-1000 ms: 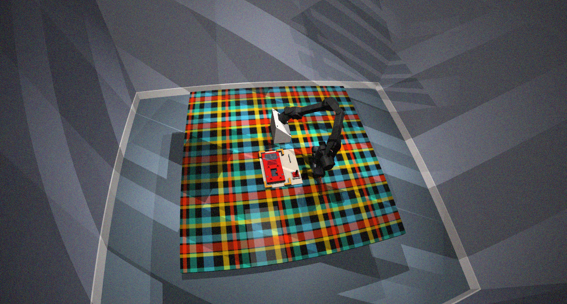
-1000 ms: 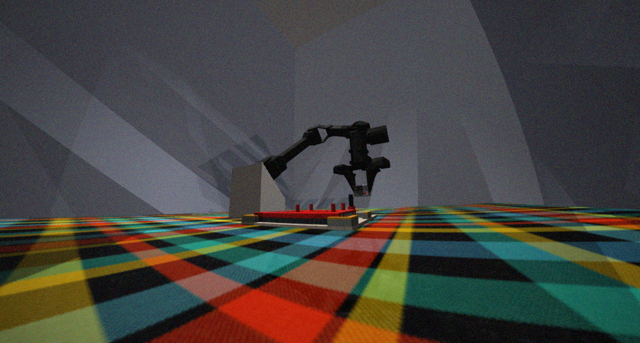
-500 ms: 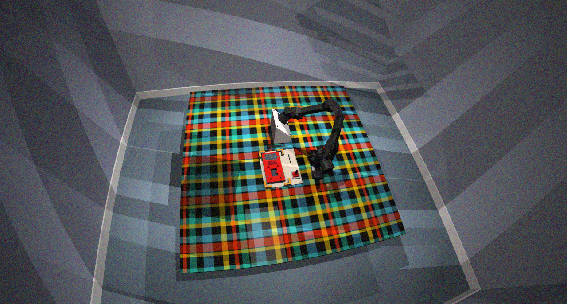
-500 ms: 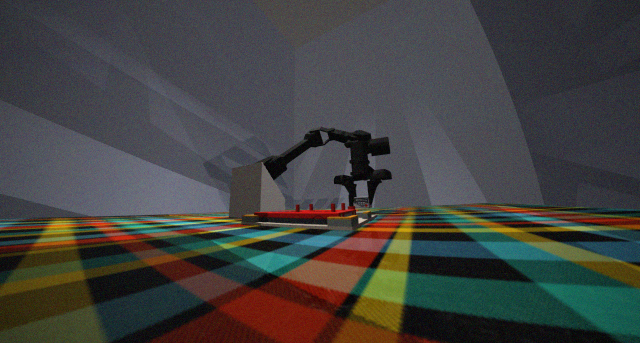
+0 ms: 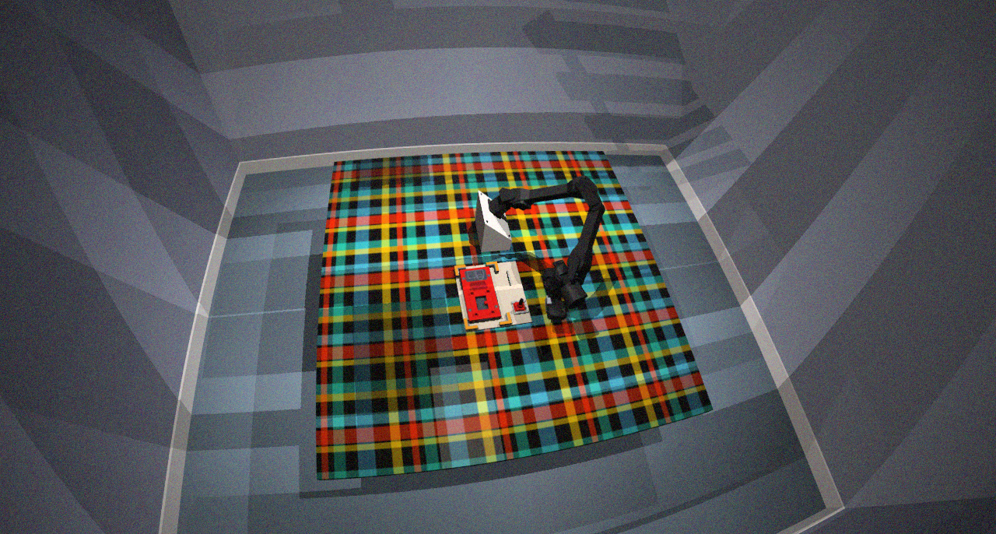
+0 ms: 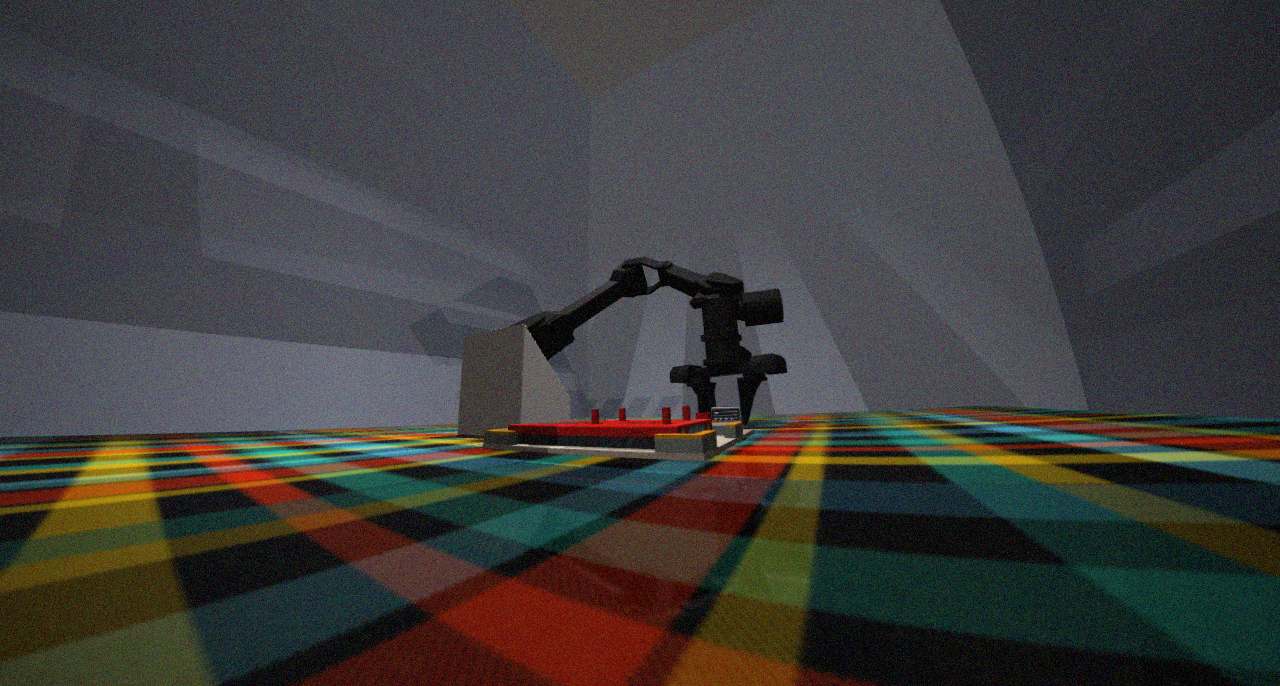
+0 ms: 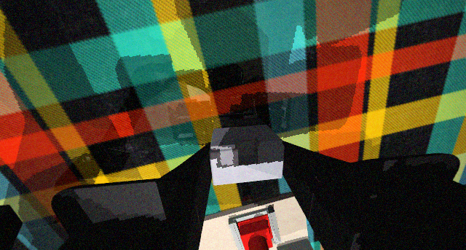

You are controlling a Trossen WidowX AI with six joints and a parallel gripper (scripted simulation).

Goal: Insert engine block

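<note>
Right now the engine block is 1 cm above my gripper tip.
</note>
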